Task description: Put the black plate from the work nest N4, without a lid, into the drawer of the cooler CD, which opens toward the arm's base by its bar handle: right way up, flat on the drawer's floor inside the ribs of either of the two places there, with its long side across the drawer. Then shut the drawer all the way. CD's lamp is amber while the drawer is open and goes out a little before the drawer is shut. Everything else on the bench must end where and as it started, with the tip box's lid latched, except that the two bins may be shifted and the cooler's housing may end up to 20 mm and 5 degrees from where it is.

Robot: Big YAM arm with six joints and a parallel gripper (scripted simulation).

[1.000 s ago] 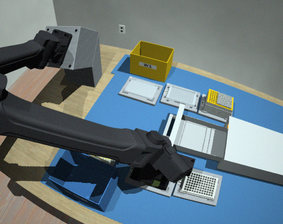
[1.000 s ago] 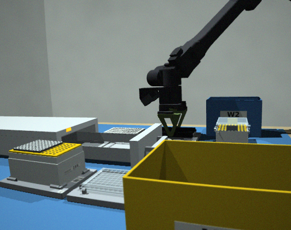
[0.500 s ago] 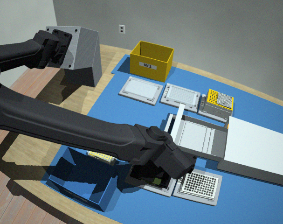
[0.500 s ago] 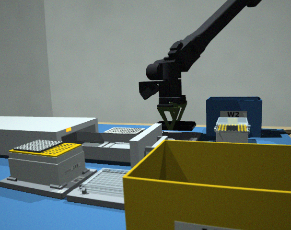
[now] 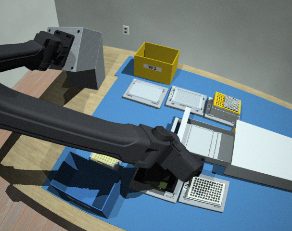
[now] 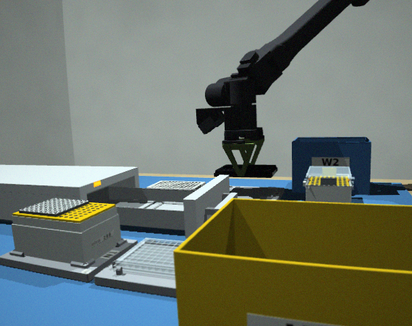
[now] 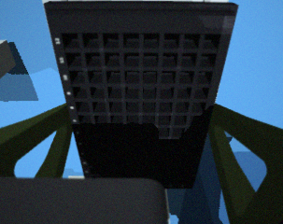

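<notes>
My hand is 60 mm above the work nest N4. Also, from my hand: white plate: 170 mm ahead, 10 mm to the left, 50 mm below; then blue bin W2: 180 mm behind, 130 mm to the right, 30 mm below; then black plate: right at my hand.
</notes>
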